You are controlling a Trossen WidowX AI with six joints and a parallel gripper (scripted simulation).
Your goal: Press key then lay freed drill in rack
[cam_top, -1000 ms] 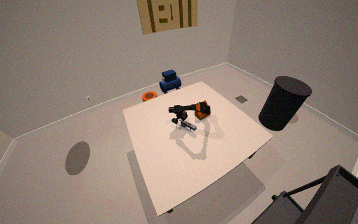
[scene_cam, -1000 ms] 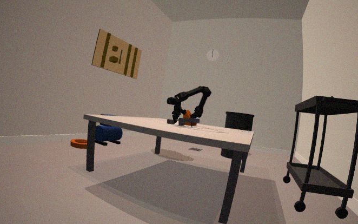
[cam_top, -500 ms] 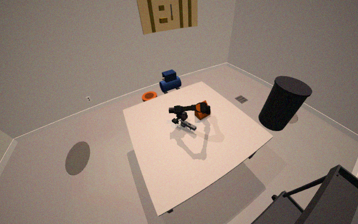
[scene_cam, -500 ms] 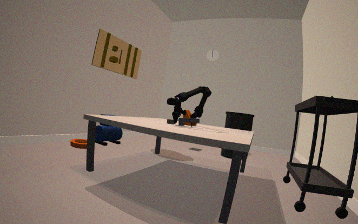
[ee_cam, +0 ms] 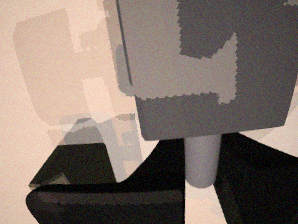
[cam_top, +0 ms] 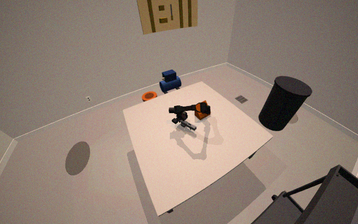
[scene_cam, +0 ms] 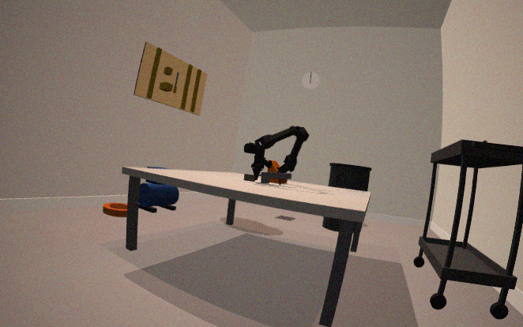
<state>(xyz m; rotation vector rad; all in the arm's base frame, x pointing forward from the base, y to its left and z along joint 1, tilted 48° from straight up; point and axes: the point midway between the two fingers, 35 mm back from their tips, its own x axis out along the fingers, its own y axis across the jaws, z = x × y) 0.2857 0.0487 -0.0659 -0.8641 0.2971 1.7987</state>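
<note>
Right now the drill is 2 cm behind my gripper tip, 5 cm to the left of it and 4 cm above it. Also, from my gripper tip: grey rack 5 cm behind, 8 cm to the right; then grey block 5 cm behind, 10 cm to the left, 3 cm above.
</note>
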